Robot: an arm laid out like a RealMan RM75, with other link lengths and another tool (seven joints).
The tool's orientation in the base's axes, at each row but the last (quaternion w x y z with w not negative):
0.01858, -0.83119, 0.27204, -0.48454
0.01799, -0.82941, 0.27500, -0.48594
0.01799, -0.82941, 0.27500, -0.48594
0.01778, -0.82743, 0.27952, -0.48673
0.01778, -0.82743, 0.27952, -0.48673
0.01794, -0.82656, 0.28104, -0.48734
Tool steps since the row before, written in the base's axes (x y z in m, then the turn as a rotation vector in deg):
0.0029, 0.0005, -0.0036, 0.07, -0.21, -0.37
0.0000, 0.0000, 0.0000, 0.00, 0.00, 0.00
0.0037, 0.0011, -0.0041, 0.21, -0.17, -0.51
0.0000, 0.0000, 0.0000, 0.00, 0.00, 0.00
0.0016, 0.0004, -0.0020, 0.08, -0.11, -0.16
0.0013, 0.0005, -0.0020, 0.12, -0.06, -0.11
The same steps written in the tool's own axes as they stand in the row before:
-0.0020, -0.0006, 0.0042, -0.17, 0.26, 0.30
0.0000, 0.0000, 0.0000, 0.00, 0.00, 0.00
-0.0024, -0.0013, 0.0049, -0.25, 0.20, 0.48
0.0000, 0.0000, 0.0000, 0.00, 0.00, 0.00
-0.0012, -0.0004, 0.0023, -0.04, 0.11, 0.18
-0.0014, -0.0004, 0.0020, -0.01, 0.03, 0.17

